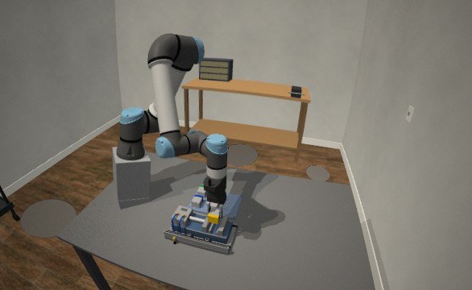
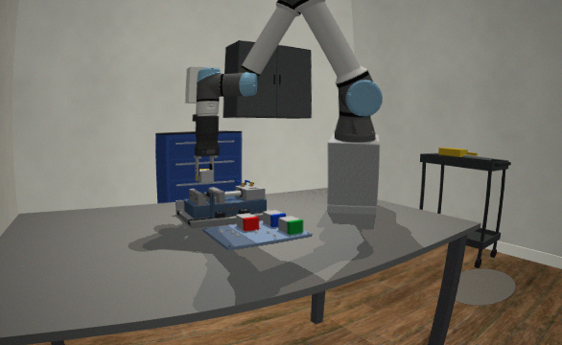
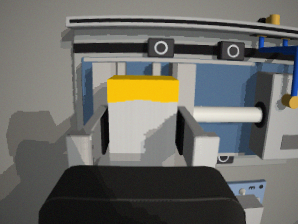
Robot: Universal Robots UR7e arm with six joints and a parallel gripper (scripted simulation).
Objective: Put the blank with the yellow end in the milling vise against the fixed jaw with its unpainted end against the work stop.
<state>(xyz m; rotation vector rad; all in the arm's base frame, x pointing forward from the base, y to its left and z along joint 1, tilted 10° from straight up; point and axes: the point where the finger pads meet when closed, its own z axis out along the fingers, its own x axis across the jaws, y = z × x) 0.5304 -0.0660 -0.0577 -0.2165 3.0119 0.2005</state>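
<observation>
My hand is 20 mm above the yellow-ended blank. Round my hand: hosed block 160 mm behind, 80 mm below, 10 mm to the right; then red-ended blank 180 mm to the left, 140 mm below, 90 mm behind; then work stop 70 mm below, 60 mm to the left.
</observation>
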